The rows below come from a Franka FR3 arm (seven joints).
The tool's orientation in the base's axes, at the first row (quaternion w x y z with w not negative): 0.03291 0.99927 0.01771 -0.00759
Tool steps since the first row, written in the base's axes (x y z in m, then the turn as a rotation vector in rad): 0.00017 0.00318 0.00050 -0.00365 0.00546 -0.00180; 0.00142 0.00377 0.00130 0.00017 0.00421 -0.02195; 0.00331 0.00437 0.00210 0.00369 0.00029 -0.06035; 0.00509 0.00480 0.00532 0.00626 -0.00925 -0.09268; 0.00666 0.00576 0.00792 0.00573 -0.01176 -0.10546; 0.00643 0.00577 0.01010 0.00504 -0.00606 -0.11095; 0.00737 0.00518 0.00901 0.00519 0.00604 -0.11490; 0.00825 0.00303 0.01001 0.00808 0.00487 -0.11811
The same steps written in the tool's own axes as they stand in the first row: 0.00027 -0.00313 -0.00071 -0.00343 -0.00569 0.00149; 0.00153 -0.00362 -0.00157 0.00068 -0.00563 0.02162; 0.00343 -0.00410 -0.00243 0.00468 -0.00411 0.06014; 0.00517 -0.00426 -0.00570 0.00745 0.00338 0.09299; 0.00673 -0.00499 -0.00838 0.00704 0.00502 0.10592; 0.00646 -0.00486 -0.01055 0.00664 -0.00104 0.11103; 0.00740 -0.00431 -0.00943 0.00727 -0.01336 0.11417; 0.00819 -0.00207 -0.01030 0.01017 -0.01230 0.11741
